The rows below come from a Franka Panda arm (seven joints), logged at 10 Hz.
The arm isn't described. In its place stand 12 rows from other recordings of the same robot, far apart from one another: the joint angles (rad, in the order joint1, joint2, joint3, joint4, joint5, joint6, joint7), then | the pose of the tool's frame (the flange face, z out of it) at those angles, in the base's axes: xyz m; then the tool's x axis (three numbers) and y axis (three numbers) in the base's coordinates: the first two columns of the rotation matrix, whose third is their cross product.
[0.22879, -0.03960, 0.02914, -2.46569, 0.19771, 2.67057, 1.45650] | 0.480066 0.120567 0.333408 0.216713 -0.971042 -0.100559 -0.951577 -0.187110 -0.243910
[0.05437, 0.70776, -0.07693, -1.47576, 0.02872, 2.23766, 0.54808] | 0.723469 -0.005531 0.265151 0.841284 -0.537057 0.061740 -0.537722 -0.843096 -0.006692
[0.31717, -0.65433, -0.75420, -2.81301, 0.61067, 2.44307, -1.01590] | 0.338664 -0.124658 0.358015 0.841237 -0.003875 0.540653 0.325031 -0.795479 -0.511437
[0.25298, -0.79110, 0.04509, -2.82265, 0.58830, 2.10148, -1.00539] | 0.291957 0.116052 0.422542 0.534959 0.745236 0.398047 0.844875 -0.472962 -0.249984
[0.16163, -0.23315, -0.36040, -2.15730, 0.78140, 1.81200, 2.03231] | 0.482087 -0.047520 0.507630 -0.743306 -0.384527 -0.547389 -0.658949 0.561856 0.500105
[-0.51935, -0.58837, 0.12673, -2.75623, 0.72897, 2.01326, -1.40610] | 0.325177 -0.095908 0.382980 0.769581 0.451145 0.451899 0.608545 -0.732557 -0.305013
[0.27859, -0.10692, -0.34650, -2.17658, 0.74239, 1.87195, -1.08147] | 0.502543 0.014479 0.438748 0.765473 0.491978 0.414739 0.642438 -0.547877 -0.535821
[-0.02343, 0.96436, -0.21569, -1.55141, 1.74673, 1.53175, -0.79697] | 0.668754 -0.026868 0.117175 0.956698 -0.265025 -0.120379 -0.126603 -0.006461 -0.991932
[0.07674, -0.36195, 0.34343, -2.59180, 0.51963, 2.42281, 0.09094] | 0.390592 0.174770 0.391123 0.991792 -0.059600 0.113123 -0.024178 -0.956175 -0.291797
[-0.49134, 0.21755, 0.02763, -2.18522, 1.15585, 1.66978, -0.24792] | 0.491960 -0.146097 0.296901 0.761312 -0.365173 -0.535773 -0.615751 -0.148343 -0.773851
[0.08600, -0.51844, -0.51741, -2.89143, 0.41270, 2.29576, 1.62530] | 0.304736 -0.101198 0.301941 -0.626452 -0.625702 -0.464817 -0.771709 0.581763 0.256938
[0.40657, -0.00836, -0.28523, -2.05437, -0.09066, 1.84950, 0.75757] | 0.521676 0.056224 0.425317 0.815763 -0.571486 -0.089077 -0.548976 -0.813530 0.191818
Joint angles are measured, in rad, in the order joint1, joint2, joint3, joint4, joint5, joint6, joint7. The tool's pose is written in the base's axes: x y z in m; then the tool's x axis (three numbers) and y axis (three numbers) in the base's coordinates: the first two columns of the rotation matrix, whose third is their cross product. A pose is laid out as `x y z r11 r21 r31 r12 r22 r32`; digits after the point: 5 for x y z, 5 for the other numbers.
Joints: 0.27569, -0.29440, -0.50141, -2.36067, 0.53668, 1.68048, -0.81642
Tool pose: 0.41395 -0.04872 0.42088 0.90986 0.39877 0.11460 0.36142 -0.62607 -0.69095
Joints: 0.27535, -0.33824, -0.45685, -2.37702, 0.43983, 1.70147, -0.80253
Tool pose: 0.40682 -0.03824 0.42856 0.87629 0.47141 0.09944 0.42527 -0.65983 -0.61950
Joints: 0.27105, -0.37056, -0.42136, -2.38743, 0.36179, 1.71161, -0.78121
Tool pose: 0.40113 -0.03192 0.43502 0.85271 0.51700 0.07478 0.46514 -0.68631 -0.55912
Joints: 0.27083, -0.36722, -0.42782, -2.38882, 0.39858, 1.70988, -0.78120
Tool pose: 0.40177 -0.03144 0.43438 0.86426 0.49528 0.08808 0.44730 -0.67649 -0.58506
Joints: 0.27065, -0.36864, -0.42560, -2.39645, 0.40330, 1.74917, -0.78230
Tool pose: 0.40479 -0.03201 0.43338 0.86988 0.48112 0.10873 0.45149 -0.68788 -0.56831
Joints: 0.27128, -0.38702, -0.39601, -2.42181, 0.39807, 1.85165, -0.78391
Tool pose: 0.40966 -0.02456 0.43514 0.86507 0.47455 0.16266 0.48620 -0.71327 -0.50484
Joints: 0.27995, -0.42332, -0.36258, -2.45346, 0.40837, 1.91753, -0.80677
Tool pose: 0.40697 -0.00906 0.44069 0.83737 0.49885 0.22349 0.54160 -0.70184 -0.46269
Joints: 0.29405, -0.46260, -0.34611, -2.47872, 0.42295, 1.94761, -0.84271
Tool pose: 0.40082 0.00306 0.44753 0.80114 0.52990 0.27818 0.59672 -0.67159 -0.43920
